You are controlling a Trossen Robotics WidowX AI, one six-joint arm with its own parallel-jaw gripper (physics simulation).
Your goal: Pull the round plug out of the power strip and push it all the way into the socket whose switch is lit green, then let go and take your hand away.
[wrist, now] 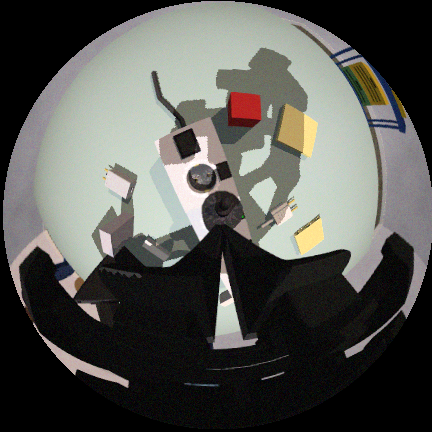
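Where they show: gripper, between the fingertips: (pixel 220 229); arm's base, origin of its link: (pixel 106 301).
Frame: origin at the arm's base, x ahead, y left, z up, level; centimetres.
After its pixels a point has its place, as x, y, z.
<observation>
The white power strip (pixel 181 182) @(27.8, 10.2, -7.1) runs from upper left of centre down under the fingers. The dark round plug (pixel 222 211) @(31.2, 6.6, -0.9) stands in one of its sockets, seen from above. How deep it sits cannot be told. A small green light (pixel 243 217) @(32.5, 5.1, -1.7) shows at the plug's right edge. An empty round socket (pixel 201 178) @(30.0, 9.3, -8.9) lies above it in the view, with a dark switch (pixel 223 170) @(33.1, 9.1, -6.9) beside it. My gripper (pixel 220 229) @(30.5, 5.8, 0.2) is shut and empty, its tips at the plug's lower edge in the view; whether they touch it cannot be told. The fingers hide the strip's lower part.
A red block (pixel 244 109) @(39.5, 15.3, -8.1) and a yellow block (pixel 296 131) @(48.1, 10.0, -11.1) lie upper right. A pronged plug (pixel 282 213) @(40.0, -2.8, -10.8) and another yellow block (pixel 309 235) @(45.8, -12.3, -11.1) lie right. A white pronged plug (pixel 119 182) @(17.2, 16.2, -10.0) and a grey-white block (pixel 116 235) @(13.1, 9.1, -6.2) lie left. A dark cord (pixel 167 101) @(30.8, 23.6, -11.4) leaves the strip's top end.
</observation>
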